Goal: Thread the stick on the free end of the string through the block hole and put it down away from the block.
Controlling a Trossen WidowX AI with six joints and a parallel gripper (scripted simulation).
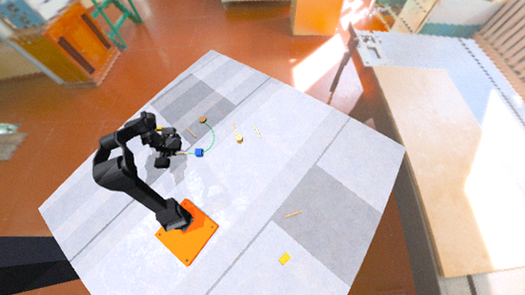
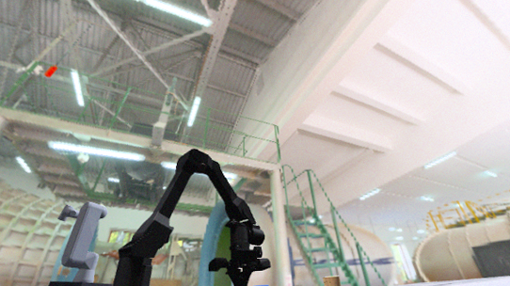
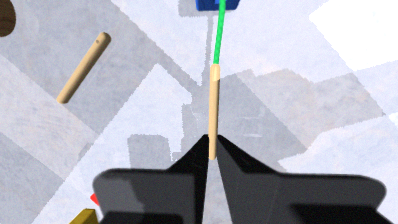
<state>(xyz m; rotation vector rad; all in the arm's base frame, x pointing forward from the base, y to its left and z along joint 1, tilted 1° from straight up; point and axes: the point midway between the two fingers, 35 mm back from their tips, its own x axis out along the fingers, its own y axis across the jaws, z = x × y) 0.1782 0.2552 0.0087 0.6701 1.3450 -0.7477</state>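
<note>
Now: gripper tip 100 mm to the left of the blue cube, 70 mm short of it and 10 mm below it. Also, from my gripper tip: thin wooden stick (30 mm to the right, 20 mm ahead, 10 mm above); then red piece (120 mm to the left, 40 mm ahead); then round wooden button (220 mm ahead, 30 mm to the left).
</note>
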